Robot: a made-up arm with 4 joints.
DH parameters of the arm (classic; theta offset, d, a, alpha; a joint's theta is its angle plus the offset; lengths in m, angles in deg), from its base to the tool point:
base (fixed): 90 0.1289 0.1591 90
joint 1: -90 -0.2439 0.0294 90
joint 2: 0 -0.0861 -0.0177 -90
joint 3: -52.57 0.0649 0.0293 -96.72
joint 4: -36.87 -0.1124 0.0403 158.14
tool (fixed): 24.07 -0.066 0 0
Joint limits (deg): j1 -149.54..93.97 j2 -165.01..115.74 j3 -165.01..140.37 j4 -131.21..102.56
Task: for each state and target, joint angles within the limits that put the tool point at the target. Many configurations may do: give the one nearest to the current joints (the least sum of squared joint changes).
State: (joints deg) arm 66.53 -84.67 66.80 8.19
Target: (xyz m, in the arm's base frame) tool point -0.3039 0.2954 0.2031
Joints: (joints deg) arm 77.23 -81.83 96.29 -2.88
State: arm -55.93 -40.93 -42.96 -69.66
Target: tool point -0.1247 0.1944 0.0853
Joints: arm -83.81 -2.84 -40.92 -69.16
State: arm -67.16 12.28 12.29 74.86
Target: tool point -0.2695 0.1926 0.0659
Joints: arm -97.93 38.52 -32.41 102.56
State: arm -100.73 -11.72 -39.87 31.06
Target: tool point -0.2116 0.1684 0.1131
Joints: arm -114.52 1.52 -12.59 58.45
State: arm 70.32 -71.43 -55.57 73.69
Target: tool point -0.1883 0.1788 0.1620
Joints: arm 48.22 -35.23 -20.92 90.16
